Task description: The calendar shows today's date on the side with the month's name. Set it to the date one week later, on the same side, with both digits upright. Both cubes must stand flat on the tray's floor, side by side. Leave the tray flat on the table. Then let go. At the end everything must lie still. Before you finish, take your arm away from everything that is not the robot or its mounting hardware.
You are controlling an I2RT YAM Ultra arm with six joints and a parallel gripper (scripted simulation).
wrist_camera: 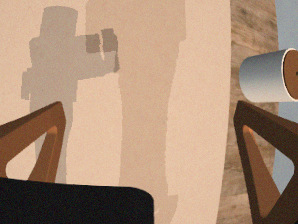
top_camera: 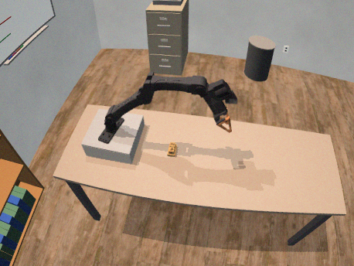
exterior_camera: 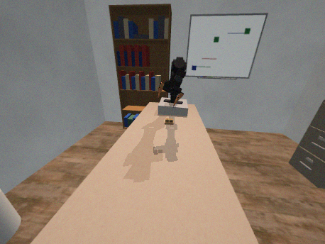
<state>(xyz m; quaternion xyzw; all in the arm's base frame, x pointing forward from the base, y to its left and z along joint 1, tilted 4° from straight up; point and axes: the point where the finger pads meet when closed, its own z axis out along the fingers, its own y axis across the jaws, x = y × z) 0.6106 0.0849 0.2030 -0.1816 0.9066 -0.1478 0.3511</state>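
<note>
The wooden digit cube lies 27 cm behind my hand, 6 cm to the right of it and 24 cm below it. Round my hand: calendar tray 27 cm behind, 4 cm to the right, 25 cm below.
</note>
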